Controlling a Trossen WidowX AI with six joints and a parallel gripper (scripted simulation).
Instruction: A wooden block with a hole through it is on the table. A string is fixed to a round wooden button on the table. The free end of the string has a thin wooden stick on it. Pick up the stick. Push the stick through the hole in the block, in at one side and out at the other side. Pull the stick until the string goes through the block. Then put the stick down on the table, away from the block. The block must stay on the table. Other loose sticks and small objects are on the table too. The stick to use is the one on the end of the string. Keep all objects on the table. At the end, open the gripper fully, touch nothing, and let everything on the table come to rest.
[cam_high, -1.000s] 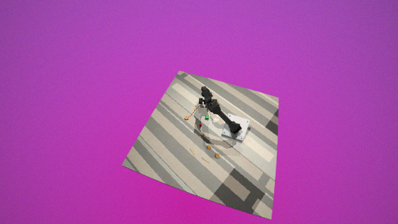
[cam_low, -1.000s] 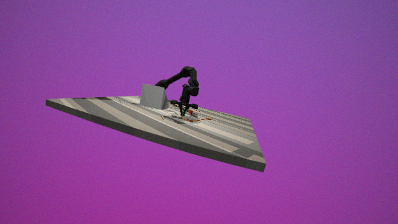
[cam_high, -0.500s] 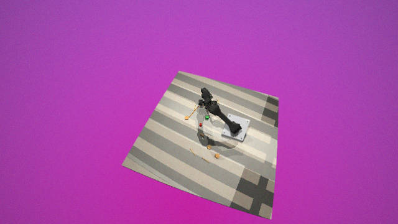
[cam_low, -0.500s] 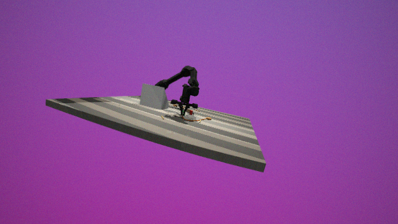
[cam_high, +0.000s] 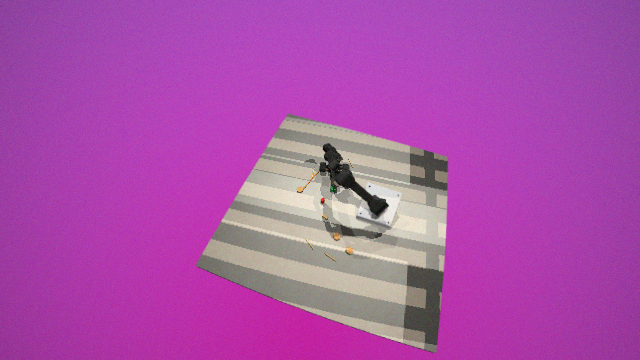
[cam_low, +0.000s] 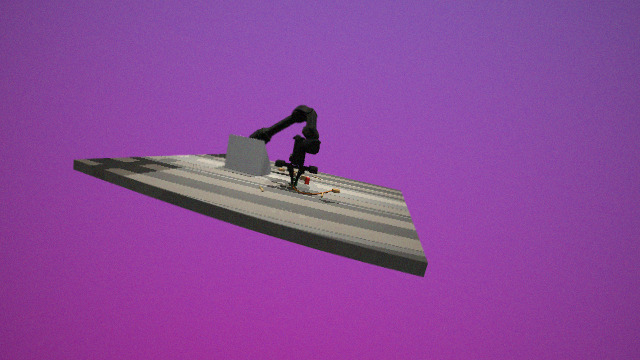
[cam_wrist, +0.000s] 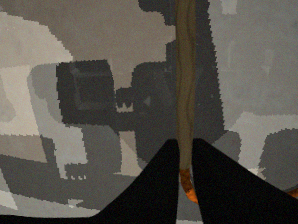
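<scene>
Right now my gripper tip is 20 mm past the green block and 100 mm to the right of it. Round my gripper tip: thin wooden stick (10 mm to the left); then red object (30 mm ahead, 200 mm to the left); then round wooden button (180 mm ahead, 150 mm to the left, 10 mm below).
</scene>
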